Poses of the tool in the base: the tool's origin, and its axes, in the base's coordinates. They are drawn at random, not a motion.
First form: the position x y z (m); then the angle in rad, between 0 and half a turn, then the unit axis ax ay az.
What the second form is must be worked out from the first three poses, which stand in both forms.
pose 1, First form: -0.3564 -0.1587 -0.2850 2.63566 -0.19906 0.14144 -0.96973
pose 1, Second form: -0.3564 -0.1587 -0.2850 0.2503 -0.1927 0.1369 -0.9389
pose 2, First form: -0.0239 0.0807 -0.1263 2.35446 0.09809 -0.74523 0.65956
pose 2, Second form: -0.0239 0.0807 -0.1263 0.3835 0.0906 -0.6883 0.6091
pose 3, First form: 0.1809 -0.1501 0.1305 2.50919 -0.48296 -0.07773 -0.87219
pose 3, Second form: 0.1809 -0.1501 0.1305 0.3110 -0.4590 -0.0739 -0.8289
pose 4, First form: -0.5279 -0.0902 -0.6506 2.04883 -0.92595 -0.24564 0.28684
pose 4, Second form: -0.5279 -0.0902 -0.6506 0.5196 -0.7911 -0.2099 0.2451
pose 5, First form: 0.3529 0.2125 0.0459 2.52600 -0.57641 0.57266 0.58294
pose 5, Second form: 0.3529 0.2125 0.0459 0.3030 -0.5493 0.5457 0.5555
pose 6, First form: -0.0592 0.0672 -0.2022 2.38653 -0.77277 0.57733 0.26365
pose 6, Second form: -0.0592 0.0672 -0.2022 0.3686 -0.7184 0.5367 0.2451
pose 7, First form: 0.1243 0.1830 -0.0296 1.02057 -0.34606 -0.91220 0.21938
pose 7, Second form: 0.1243 0.1830 -0.0296 0.8726 -0.1690 -0.4455 0.1072
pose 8, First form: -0.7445 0.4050 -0.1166 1.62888 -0.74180 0.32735 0.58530
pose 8, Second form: -0.7445 0.4050 -0.1166 0.6863 -0.5395 0.2381 0.4257
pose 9, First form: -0.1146 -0.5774 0.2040 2.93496 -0.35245 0.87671 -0.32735
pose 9, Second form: -0.1146 -0.5774 0.2040 0.1031 -0.3506 0.8720 -0.3256
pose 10, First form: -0.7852 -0.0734 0.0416 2.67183 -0.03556 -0.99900 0.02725
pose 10, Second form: -0.7852 -0.0734 0.0416 0.2327 -0.0346 -0.9716 0.0265
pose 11, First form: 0.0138 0.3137 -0.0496 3.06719 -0.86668 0.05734 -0.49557
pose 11, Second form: 0.0138 0.3137 -0.0496 0.0372 -0.8661 0.0573 -0.4952
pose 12, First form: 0.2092 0.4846 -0.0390 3.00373 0.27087 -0.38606 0.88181
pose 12, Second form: 0.2092 0.4846 -0.0390 0.0689 0.2702 -0.3851 0.8797
